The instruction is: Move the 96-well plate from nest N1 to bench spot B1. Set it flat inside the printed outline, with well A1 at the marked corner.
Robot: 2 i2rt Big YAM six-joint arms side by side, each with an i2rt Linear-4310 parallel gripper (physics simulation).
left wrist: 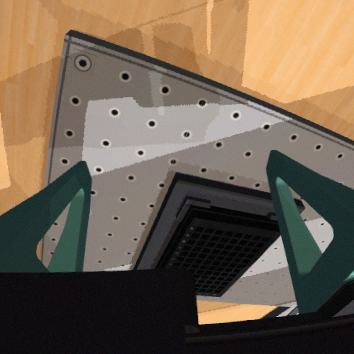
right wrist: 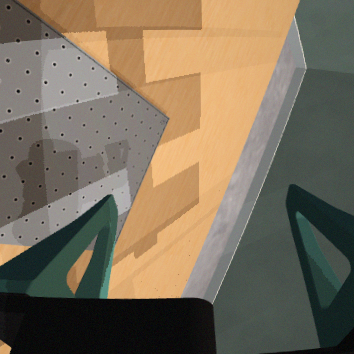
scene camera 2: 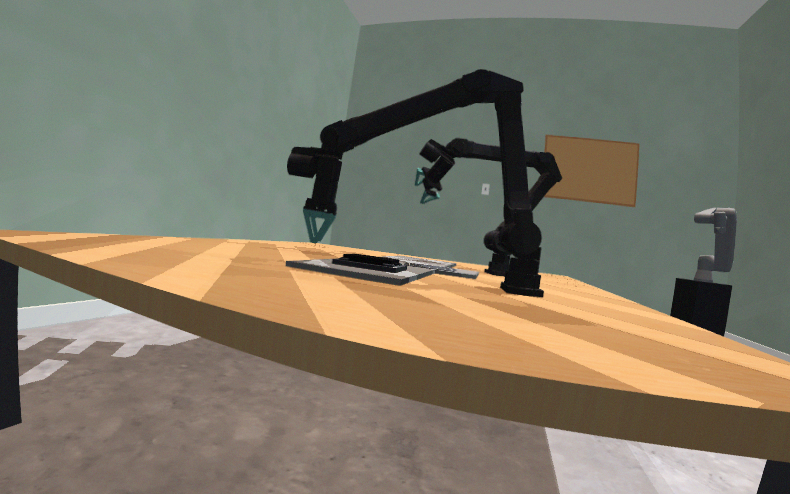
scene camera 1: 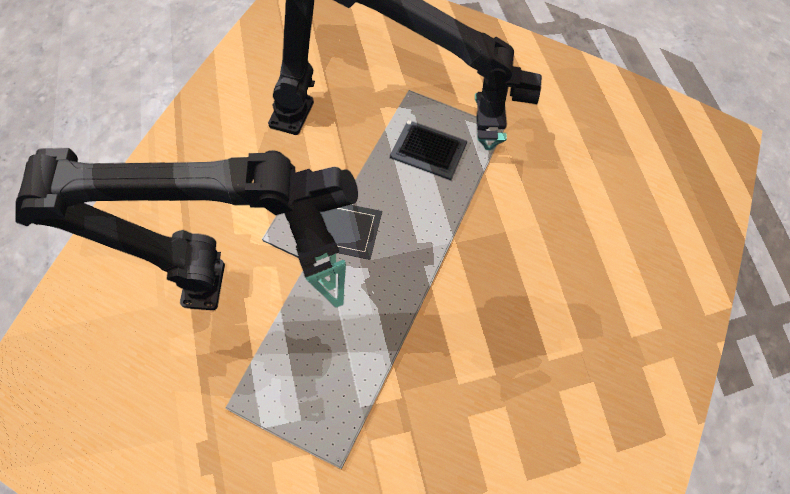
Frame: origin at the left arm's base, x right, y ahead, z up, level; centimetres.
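Seen in the pictures: left gripper, between the fingertips: [left wrist: 178, 163] [scene camera 2: 315, 242] [scene camera 1: 487, 133]; right gripper, between the fingertips: [right wrist: 200, 197] [scene camera 2: 418, 194] [scene camera 1: 335, 297]; left arm's base, origin of its link: [scene camera 2: 520, 292] [scene camera 1: 291, 114]; right arm's base, origin of its link: [scene camera 2: 498, 274] [scene camera 1: 203, 284].
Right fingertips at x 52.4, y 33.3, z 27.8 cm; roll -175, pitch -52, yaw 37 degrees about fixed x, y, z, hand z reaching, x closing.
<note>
Offsets run from my right fingertips to a thing's top centre. "*": to the spot under its first point. Level surfaces: height alone.
The black 96-well plate {dx -51.5, dy +4.4, dz -23.9 cm} [scene camera 1: 429, 148] [scene camera 2: 369, 259] [left wrist: 220, 250] sits in the dark nest N1 {dx -51.5, dy +4.4, dz -24.8 cm} [scene camera 1: 445, 174] [left wrist: 170, 205], near the top end of the perforated board in scene camera 1. Bench spot B1 {* dx -27.0, dy -1.4, dz -26.4 cm} [scene camera 1: 376, 227] is a dark pad with a thin white outline, partly hidden behind the right arm; its marked corner cannot be made out. My left gripper [scene camera 1: 492, 145] [scene camera 2: 316, 240] [left wrist: 178, 163] is open and empty, above and beside the nest, past the board's edge. My right gripper [scene camera 2: 420, 193] [right wrist: 200, 197] is open and empty, raised high above the board.
The grey perforated board {dz -26.5 cm} [scene camera 1: 326, 378] [left wrist: 125, 92] [right wrist: 75, 120] lies on the wooden table {dz -27.8 cm} [scene camera 1: 524, 407] [scene camera 2: 250, 291]. The right arm crosses over part of B1 in scene camera 1. Both arm bases stand on the table left of the board there. A grey robot arm [scene camera 2: 724, 238] stands in the background.
</note>
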